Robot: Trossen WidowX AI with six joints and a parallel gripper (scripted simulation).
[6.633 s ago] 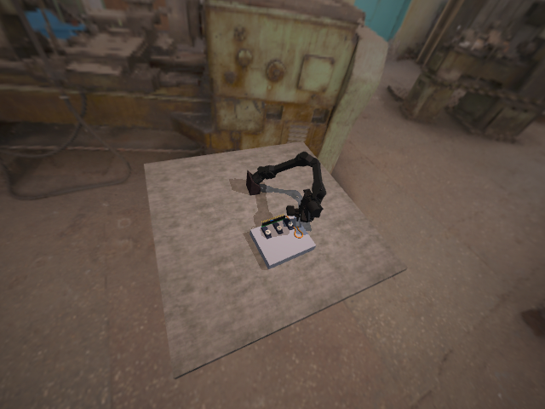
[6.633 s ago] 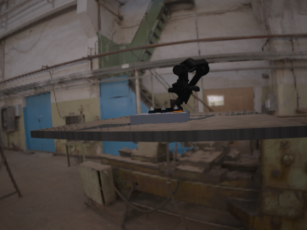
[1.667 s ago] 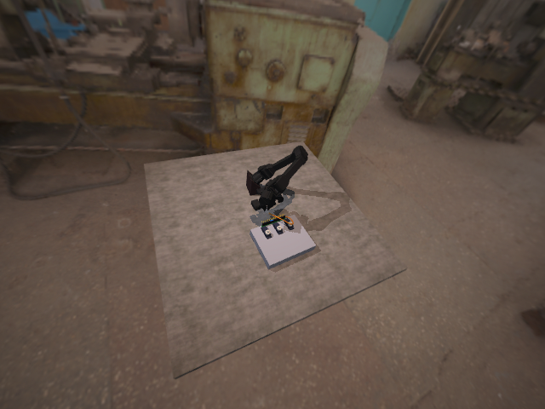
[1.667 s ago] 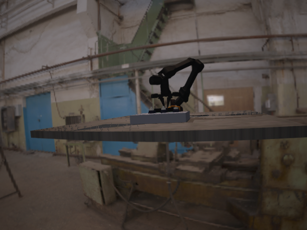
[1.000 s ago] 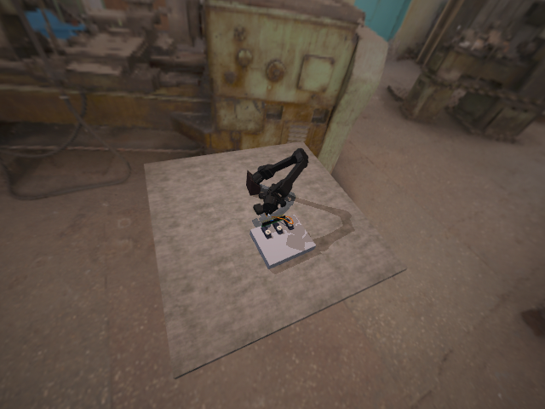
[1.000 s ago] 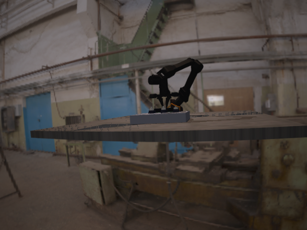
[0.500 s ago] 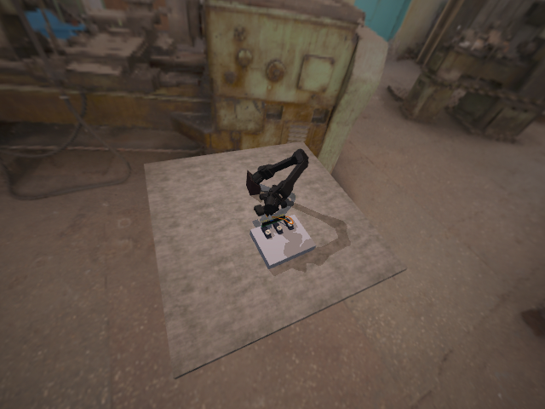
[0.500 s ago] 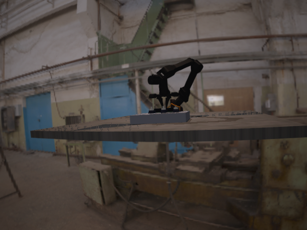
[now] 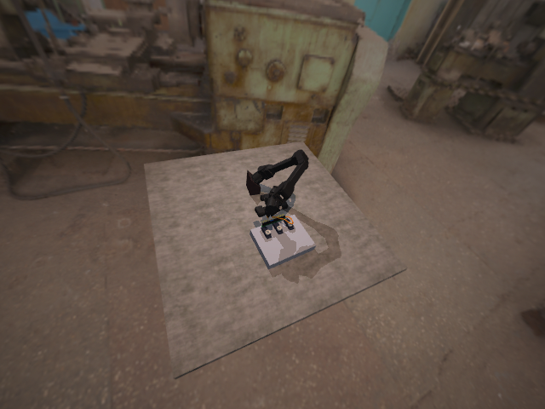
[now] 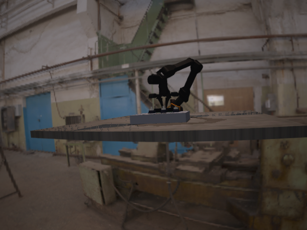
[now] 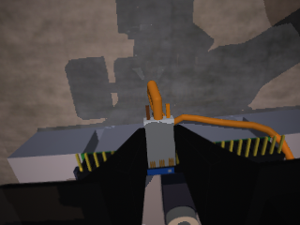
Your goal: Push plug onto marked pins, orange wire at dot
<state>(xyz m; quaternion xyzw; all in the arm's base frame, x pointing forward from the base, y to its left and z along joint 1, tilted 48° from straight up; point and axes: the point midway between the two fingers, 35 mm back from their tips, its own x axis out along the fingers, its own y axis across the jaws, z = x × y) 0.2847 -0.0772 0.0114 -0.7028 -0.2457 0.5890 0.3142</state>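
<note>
The blue band lies 3 cm ahead of my gripper tip. The rest, counted from my gripper tip: grey holder 19 cm ahead, 5 cm below, 1 cm to the left; then dark servo 8 cm ahead, 2 cm below, 1 cm to the left.
</note>
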